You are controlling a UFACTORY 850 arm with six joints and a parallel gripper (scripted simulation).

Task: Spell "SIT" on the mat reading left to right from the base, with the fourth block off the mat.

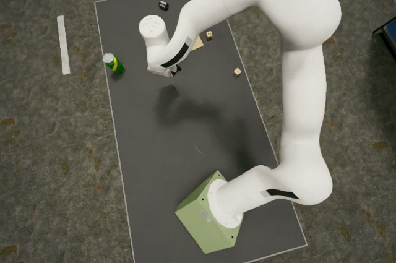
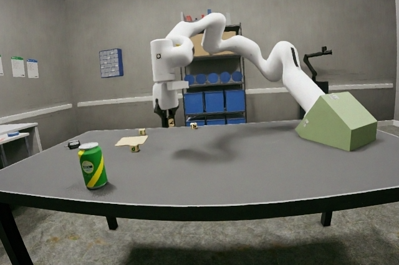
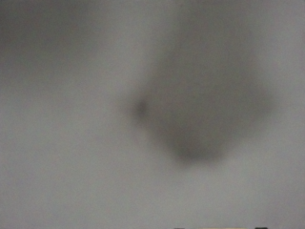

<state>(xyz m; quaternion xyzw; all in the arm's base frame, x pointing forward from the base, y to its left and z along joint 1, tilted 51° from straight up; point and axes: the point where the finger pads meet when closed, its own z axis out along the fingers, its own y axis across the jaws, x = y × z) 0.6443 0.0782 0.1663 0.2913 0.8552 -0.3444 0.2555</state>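
The tan mat is 190 mm ahead of my hand, 210 mm to the right of it and 120 mm below it. The rest, counted from my hand: small black object: 500 mm ahead, 180 mm to the right, 100 mm below; yellow can: 230 mm ahead, 250 mm to the left, 60 mm below.
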